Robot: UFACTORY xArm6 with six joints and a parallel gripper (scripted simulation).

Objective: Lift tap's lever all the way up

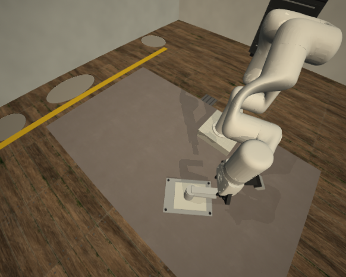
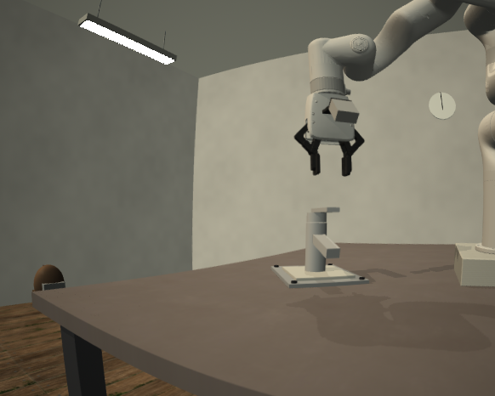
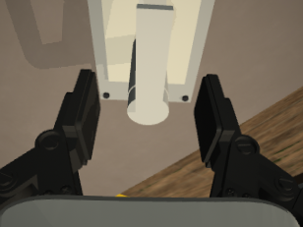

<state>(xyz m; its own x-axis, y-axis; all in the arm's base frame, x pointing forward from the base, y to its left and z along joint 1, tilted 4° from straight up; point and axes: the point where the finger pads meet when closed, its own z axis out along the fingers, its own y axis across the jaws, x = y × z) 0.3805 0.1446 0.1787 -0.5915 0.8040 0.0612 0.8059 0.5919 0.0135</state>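
Right now the tap lever is 9 cm below my hand, 5 cm to the right of it and 4 cm ahead of it. The rest, counted from my hand: base plate (23 cm below, 8 cm to the right, 6 cm ahead).
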